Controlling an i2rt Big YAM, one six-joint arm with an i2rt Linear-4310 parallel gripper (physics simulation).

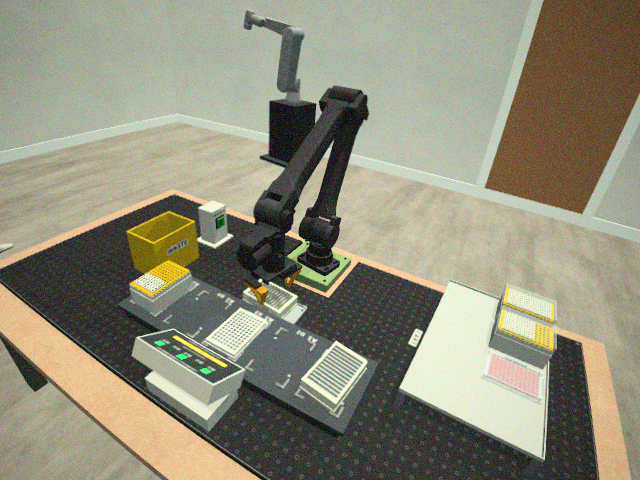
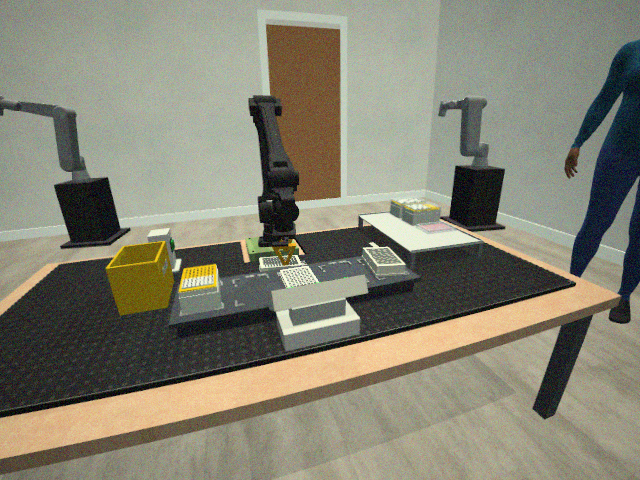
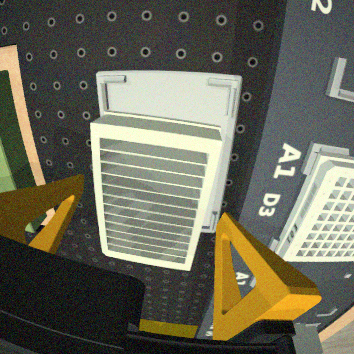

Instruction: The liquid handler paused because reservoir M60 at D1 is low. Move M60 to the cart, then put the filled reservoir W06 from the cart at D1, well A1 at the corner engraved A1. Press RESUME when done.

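Places are measured from the arm's base along level axes (x ahead, y left, z up), in millimetres.
Where they show: gripper, fingertip midpoint: (image 1: 275, 295) (image 2: 286, 258) (image 3: 152, 201); arm's base, origin of the base link: (image 1: 318, 263).
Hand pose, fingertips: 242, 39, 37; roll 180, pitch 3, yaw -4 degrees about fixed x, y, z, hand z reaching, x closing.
Things, the pixels of their top centre, and the offset from my fingertips, as dx, dy, dz. "spot": a spot on its surface instead. Level surfaces: height alone.
- light grey holder, middle of its top: (image 3: 164, 168) (image 1: 275, 306) +1, +3, -39
- second ribbed reservoir, middle of its top: (image 1: 335, 368) (image 2: 382, 254) +109, +277, +36
- white cart, middle of its top: (image 1: 486, 347) (image 2: 413, 225) -194, +510, +13
- white box with a green button, surface spot: (image 1: 220, 222) spot: -117, -375, +28
- deck, its level: dz -5
- white well plate, middle of its top: (image 1: 237, 329) (image 2: 299, 277) +157, +30, +9
- yellow tip box, middle of its top: (image 2: 198, 275) (image 1: 160, 275) +199, -214, +60
- console, surface spot: (image 1: 188, 369) spot: +328, +101, +87
- yellow waste bin, middle of its top: (image 2: 138, 253) (image 1: 161, 226) +82, -398, +82
- pink plate, middle of its top: (image 1: 514, 373) (image 2: 436, 225) -148, +584, +21
A ribbed, cream-rimmed reservoir (image 1: 272, 299) (image 2: 272, 262) (image 3: 150, 200) rests on a light grey holder (image 1: 296, 313) (image 3: 160, 92) between the arm's base and the deck, offset toward one end. My gripper (image 1: 277, 289) (image 2: 285, 255) (image 3: 152, 201) is open and empty above it, one finger to each side. A second ribbed reservoir (image 1: 334, 373) (image 2: 383, 257) stands slightly askew at the deck's end nearest the white cart (image 1: 444, 361) (image 2: 392, 232). No reservoir label is readable, so I cannot tell M60 from W06. A white box with a green button (image 1: 220, 222) stands at the back left.
The deck (image 1: 273, 356) (image 2: 248, 297) also holds a white well plate (image 1: 237, 330) (image 2: 298, 276) (image 3: 332, 215) and a yellow tip box (image 1: 161, 285) (image 2: 199, 289). A console (image 1: 188, 369) stands in front, a yellow waste bin (image 1: 165, 245) (image 2: 139, 281) at left. Tip boxes (image 1: 524, 330) and a pink plate (image 1: 515, 375) occupy the cart.
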